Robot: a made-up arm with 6 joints. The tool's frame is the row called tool. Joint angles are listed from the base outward. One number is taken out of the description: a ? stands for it. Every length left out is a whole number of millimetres.
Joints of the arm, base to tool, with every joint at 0 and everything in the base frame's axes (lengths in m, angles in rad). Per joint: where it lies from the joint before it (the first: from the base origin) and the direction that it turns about. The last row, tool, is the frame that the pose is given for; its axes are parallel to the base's.
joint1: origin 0 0 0.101 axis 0 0 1
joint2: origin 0 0.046 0 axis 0 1 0
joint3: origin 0 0 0.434 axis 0 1 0
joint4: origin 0 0 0.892 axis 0 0 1
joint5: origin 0 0 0 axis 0 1 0
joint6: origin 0 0 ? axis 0 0 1
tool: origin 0 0 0
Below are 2 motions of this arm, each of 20 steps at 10 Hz.
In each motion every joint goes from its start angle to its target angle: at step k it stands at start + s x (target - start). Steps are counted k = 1, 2, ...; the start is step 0. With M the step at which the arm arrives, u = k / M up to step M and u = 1 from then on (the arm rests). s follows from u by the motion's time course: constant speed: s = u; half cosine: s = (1 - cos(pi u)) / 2; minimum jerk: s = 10 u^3 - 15 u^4 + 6 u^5.
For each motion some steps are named. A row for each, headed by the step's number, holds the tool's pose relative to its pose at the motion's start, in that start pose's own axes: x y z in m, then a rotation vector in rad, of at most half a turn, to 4 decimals.
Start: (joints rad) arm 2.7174 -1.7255 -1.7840 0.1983 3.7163 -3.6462
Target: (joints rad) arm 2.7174 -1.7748 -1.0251 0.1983 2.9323 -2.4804
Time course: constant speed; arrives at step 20
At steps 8, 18, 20:
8: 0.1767 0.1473 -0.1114 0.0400 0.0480 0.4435
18: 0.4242 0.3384 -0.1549 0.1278 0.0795 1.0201
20: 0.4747 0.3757 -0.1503 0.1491 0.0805 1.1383

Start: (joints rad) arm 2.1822 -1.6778 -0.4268 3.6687 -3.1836 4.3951
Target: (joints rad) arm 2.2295 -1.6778 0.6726 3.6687 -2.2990 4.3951
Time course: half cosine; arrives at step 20
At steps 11, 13, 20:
11: -0.3853 0.3418 0.1485 -0.0753 0.3228 0.0777
13: -0.4663 0.4150 0.2372 -0.0889 0.3984 0.1215
20: -0.5808 0.5232 0.4418 -0.1028 0.5232 0.2231

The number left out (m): 0.118
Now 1 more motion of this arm.
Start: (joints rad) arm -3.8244 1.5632 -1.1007 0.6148 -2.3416 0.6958
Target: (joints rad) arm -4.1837 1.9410 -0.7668 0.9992 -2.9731 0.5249
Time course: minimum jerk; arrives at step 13
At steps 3, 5, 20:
3: -0.0608 -0.0184 -0.0150 -0.0313 0.0086 -0.0513
5: -0.2154 -0.0636 -0.0329 -0.1260 0.0282 -0.1794
20: -0.7480 -0.1802 0.1008 -0.6421 0.0647 -0.5895

